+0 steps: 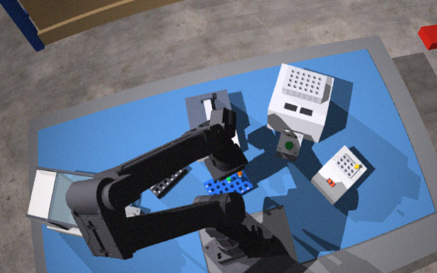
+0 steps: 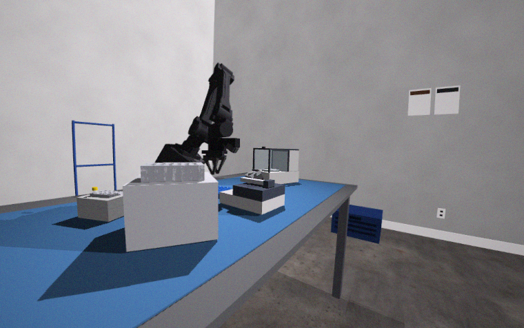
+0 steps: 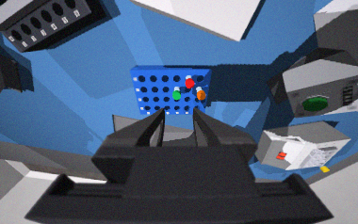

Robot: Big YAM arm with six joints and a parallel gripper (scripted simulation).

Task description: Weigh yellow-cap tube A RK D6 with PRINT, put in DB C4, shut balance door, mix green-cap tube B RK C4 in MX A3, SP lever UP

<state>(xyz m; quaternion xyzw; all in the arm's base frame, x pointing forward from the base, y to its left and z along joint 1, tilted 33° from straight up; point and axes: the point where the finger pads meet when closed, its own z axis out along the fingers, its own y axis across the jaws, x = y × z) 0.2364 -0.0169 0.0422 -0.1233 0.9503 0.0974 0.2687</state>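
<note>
Now: the blue rack 1 cm behind my hand, 1 cm to the left of it and 9 cm below it. The rest, counted from my hand: magnet block 5 cm ahead, 20 cm to the left, 8 cm below; spectrophotometer lever 20 cm ahead, 3 cm to the left, 2 cm below; green start key 6 cm ahead, 20 cm to the right, 4 cm below.
</note>
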